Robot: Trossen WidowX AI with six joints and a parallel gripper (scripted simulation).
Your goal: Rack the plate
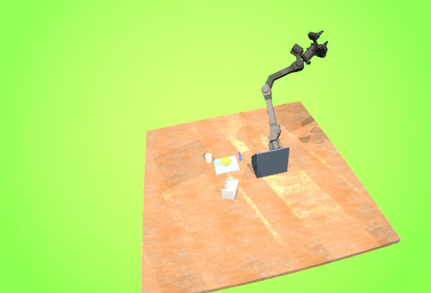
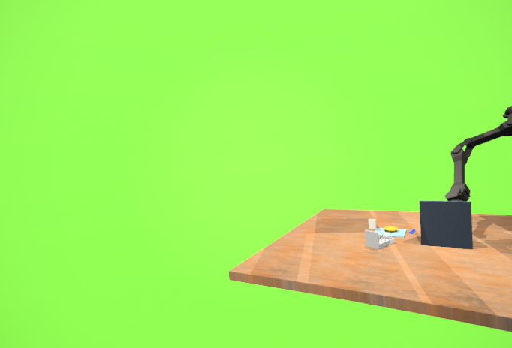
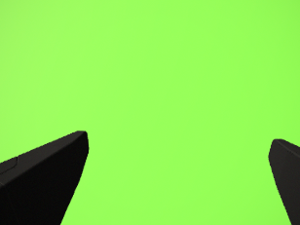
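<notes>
The yellow plate is 710 mm ahead of my gripper tip, 330 mm to the left of it and 630 mm below it. Also, from my gripper tip: light blue mat (710 mm ahead, 350 mm to the left, 640 mm below); then white cup (820 mm ahead, 280 mm to the left, 620 mm below); then blue utensil (610 mm ahead, 290 mm to the left, 640 mm below).
</notes>
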